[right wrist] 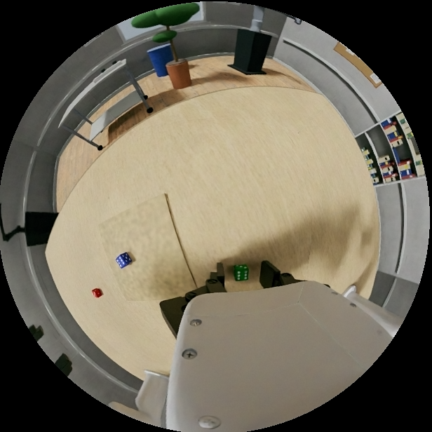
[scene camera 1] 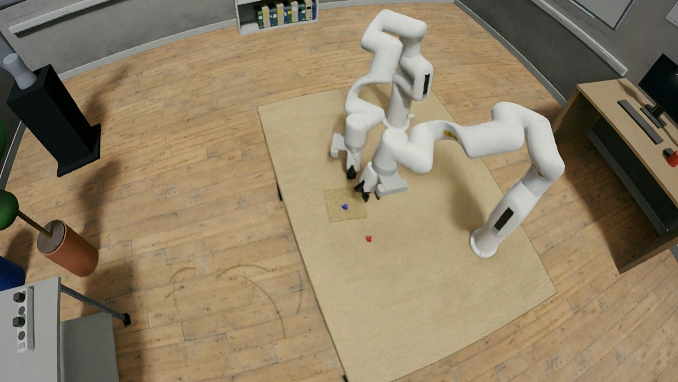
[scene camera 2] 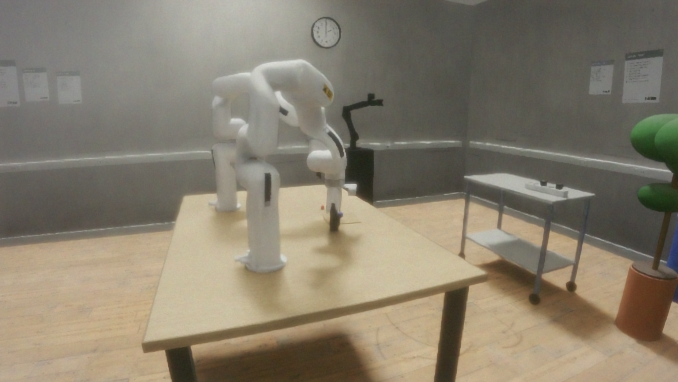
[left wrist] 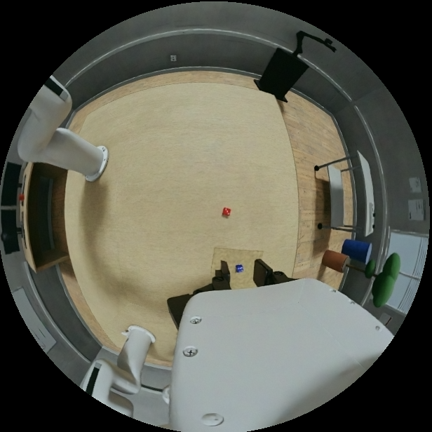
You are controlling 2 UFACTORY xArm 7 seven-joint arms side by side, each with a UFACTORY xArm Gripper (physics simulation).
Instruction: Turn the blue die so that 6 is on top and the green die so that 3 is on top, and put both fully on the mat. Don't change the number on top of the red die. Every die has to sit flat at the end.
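Observation:
The blue die (scene camera 1: 345, 206) (scene camera 2: 340, 214) (left wrist: 239, 268) (right wrist: 123, 259) rests on the mat (scene camera 1: 332, 195) (left wrist: 253, 254) (right wrist: 150, 220). The green die (right wrist: 241, 272) is on the table beside the mat, a face with several pips showing; scene camera 1 does not show it. The red die (scene camera 1: 368, 239) (scene camera 2: 322, 207) (left wrist: 226, 212) (right wrist: 97, 293) lies off the mat. My right gripper (scene camera 1: 351, 173) (scene camera 2: 334, 225) (right wrist: 241, 272) is open, its fingers on either side of the green die, gaps showing. My left gripper (scene camera 1: 362, 194) (left wrist: 239, 270) is open and raised near the mat's upper right corner in scene camera 1. Exact top numbers are too small to tell.
The two arms are close together above the table (scene camera 1: 425, 300) (scene camera 2: 225, 300), the left arm reaching in front of the right in scene camera 1. The left gripper's fingers also show at the lower left in the right wrist view. A trolley (scene camera 2: 530, 192) stands beyond the table.

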